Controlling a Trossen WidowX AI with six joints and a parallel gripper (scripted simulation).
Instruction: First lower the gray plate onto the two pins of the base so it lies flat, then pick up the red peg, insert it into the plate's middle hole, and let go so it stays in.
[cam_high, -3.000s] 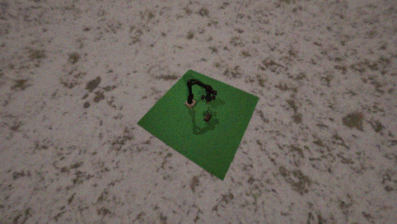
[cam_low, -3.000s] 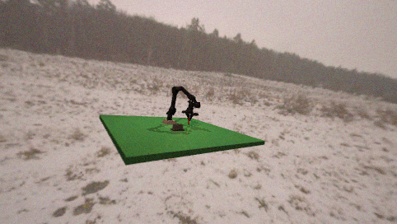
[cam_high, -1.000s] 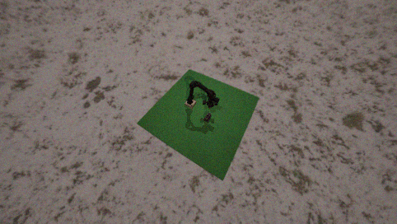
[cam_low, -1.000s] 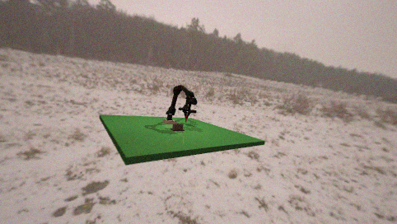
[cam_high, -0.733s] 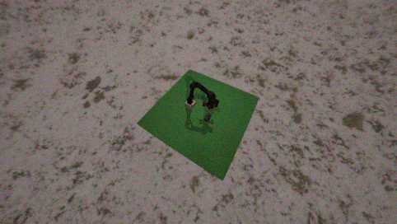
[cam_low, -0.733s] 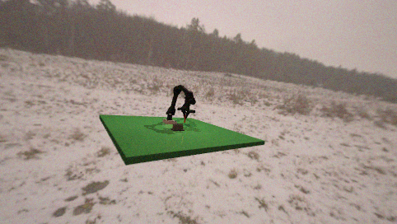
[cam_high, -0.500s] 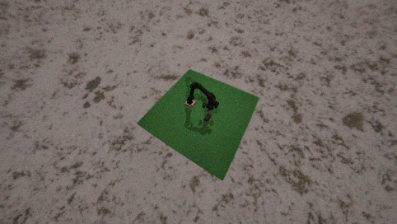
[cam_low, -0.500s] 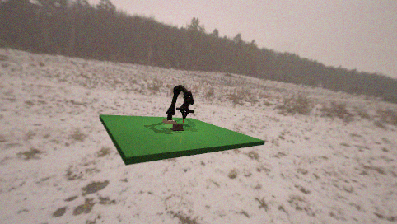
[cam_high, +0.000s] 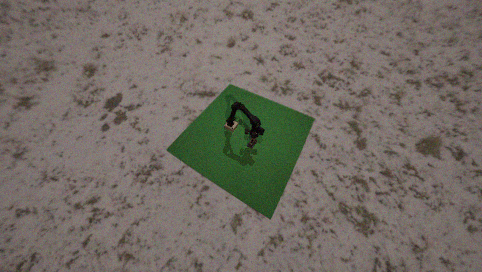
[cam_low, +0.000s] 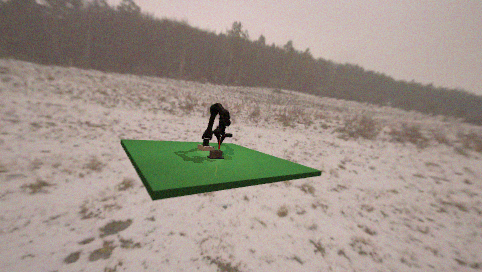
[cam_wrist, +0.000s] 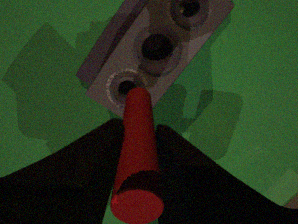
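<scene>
My gripper tip is now 7 cm above the gray plate, 3 cm to the left of it and 1 cm short of it. From my gripper tip the other things lie so: red peg: right at my gripper tip; base: 10 cm below, 3 cm to the right, 1 cm ahead.
</scene>
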